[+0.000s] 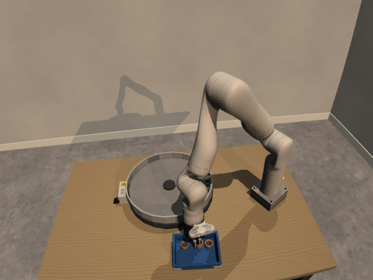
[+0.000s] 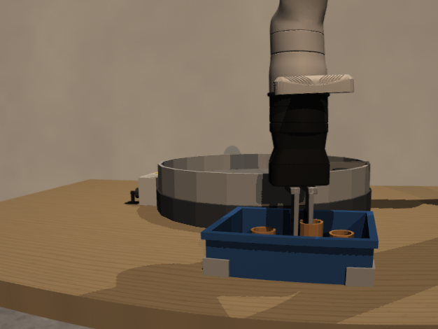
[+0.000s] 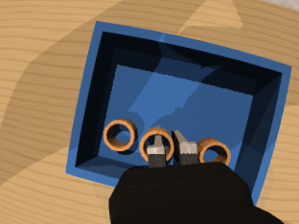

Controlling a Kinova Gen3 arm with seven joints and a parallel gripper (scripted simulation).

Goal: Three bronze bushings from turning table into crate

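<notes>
The blue crate lies 20 mm to the left of my hand, 20 mm below it and 10 mm ahead of it. Also, from my hand: round grey turning table (330 mm to the right, 70 mm ahead, 10 mm above).
</notes>
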